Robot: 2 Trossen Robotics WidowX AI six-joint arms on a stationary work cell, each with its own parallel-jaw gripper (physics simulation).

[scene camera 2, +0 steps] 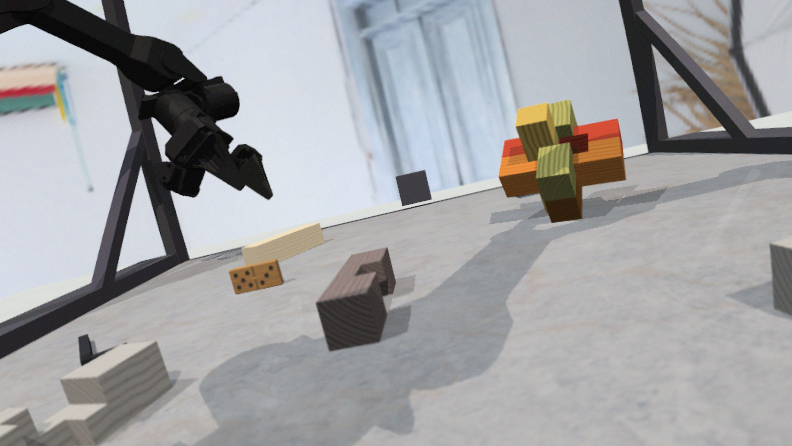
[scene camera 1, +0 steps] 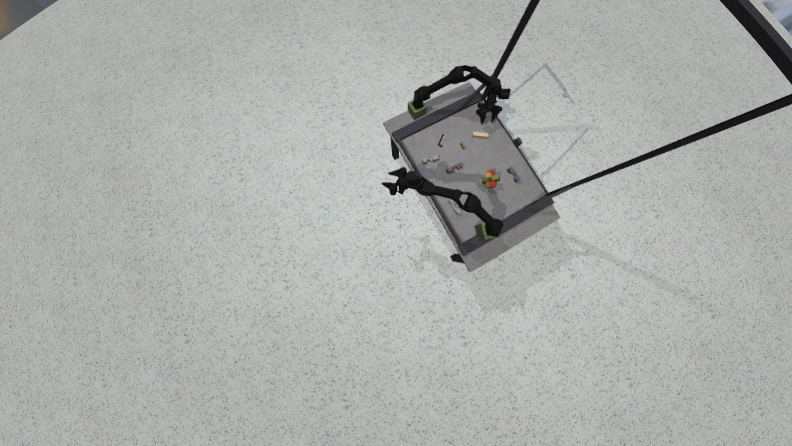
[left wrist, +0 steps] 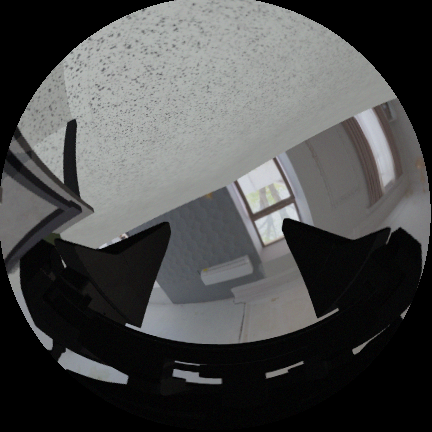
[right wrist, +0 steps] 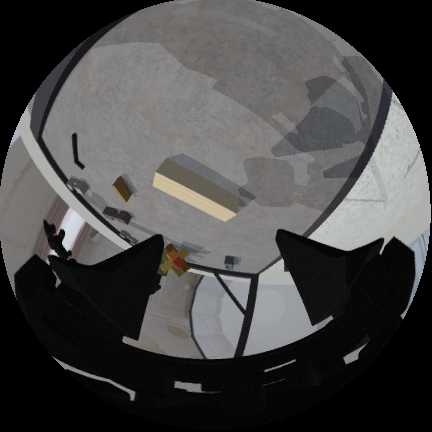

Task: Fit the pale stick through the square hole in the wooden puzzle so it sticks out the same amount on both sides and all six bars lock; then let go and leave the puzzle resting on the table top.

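Places are measured from the left arm's base along level axes (x up, y ahead, z left), in metres.
Pixels of known places: left gripper, fingertip midpoint: [scene camera 1: 385, 178] [left wrist: 227, 225] [right wrist: 44, 224]; right gripper, fingertip midpoint: [scene camera 2: 257, 193] [scene camera 1: 486, 123] [right wrist: 220, 238]; left arm's base at its link origin: [scene camera 1: 490, 230]; right arm's base at its link origin: [scene camera 1: 417, 104].
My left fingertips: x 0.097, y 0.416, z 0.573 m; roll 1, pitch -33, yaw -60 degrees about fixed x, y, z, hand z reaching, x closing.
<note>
For each thing: its middle in the pictures, then the offset to it from my left fingertips.
- pale stick at the middle of its body: [scene camera 2: 284, 245] [right wrist: 196, 190] [scene camera 1: 480, 135] dx -0.199, dy +0.260, dz -0.729 m
- wooden puzzle at the middle of its body: [scene camera 2: 558, 147] [right wrist: 170, 262] [scene camera 1: 489, 178] dx -0.147, dy -0.084, dz -0.680 m
- domino at the middle of its body: [scene camera 2: 256, 276] [right wrist: 122, 189] [scene camera 1: 462, 145] dx -0.201, dy +0.205, dz -0.581 m
- brown notched bar at the middle of its body: [scene camera 2: 363, 291] [right wrist: 115, 214] [scene camera 1: 454, 168] dx -0.199, dy +0.052, dz -0.482 m
- grey notched bar at the middle of its body: [scene camera 2: 64, 419] [right wrist: 76, 185] [scene camera 1: 430, 159] dx -0.199, dy +0.146, dz -0.332 m
- blue-grey piece at the middle of its body: [right wrist: 229, 263] [scene camera 1: 513, 174] dx -0.199, dy -0.075, dz -0.885 m
- black hex key at the middle of its body: [scene camera 2: 102, 345] [right wrist: 77, 152] [scene camera 1: 442, 140] dx -0.209, dy +0.276, dz -0.453 m
The pale stick [scene camera 1: 480, 134] [scene camera 2: 285, 243] [right wrist: 197, 192] lies flat on the table, apart from the puzzle. The wooden puzzle [scene camera 1: 489, 178] [scene camera 2: 562, 160] [right wrist: 175, 260], with red, orange, yellow and green bars, stands on the table. Its square hole cannot be made out clearly. My right gripper [scene camera 1: 490, 120] [scene camera 2: 256, 191] [right wrist: 220, 238] is open and empty, above the table on the stick's side, with the stick ahead of its fingers in the right wrist view. My left gripper [scene camera 1: 387, 178] [left wrist: 227, 225] is open and empty, out past the table's left edge, away from stick and puzzle.
A domino [scene camera 1: 462, 145] [scene camera 2: 256, 276] [right wrist: 121, 189] lies near the stick. A brown notched bar [scene camera 1: 454, 167] [scene camera 2: 354, 299], a grey notched bar [scene camera 1: 430, 159] [scene camera 2: 116, 376], a blue-grey piece [scene camera 1: 514, 174] and a black hex key [scene camera 1: 441, 140] [right wrist: 75, 150] lie around. Dark frame posts stand beside the table.
</note>
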